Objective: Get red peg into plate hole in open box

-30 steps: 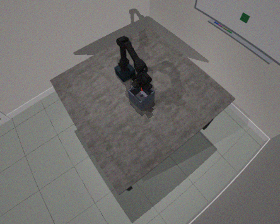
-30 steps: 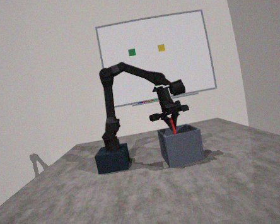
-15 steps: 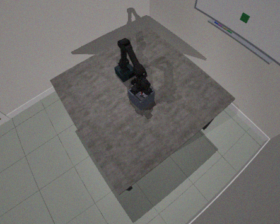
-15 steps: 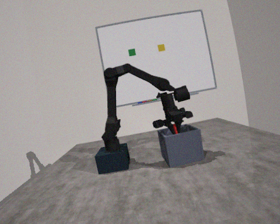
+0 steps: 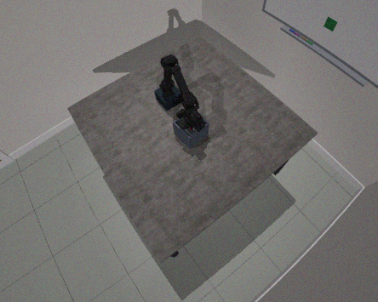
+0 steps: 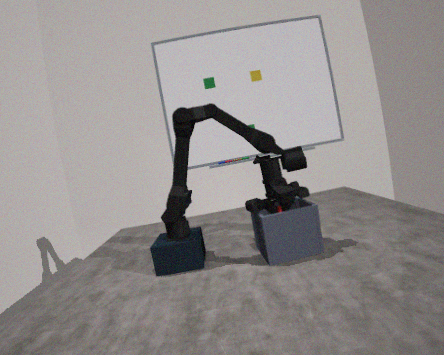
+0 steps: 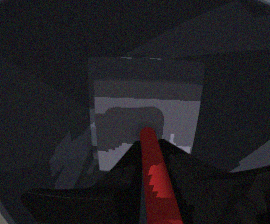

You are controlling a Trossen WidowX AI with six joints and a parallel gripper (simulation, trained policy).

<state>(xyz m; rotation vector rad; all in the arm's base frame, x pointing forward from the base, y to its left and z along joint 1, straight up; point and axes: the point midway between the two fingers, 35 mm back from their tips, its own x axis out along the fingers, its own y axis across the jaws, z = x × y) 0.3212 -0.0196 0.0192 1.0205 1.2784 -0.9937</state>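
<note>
The red peg is 1 cm above my gripper tip. From my gripper tip the other things lie so: grey plate 3 cm below.
</note>
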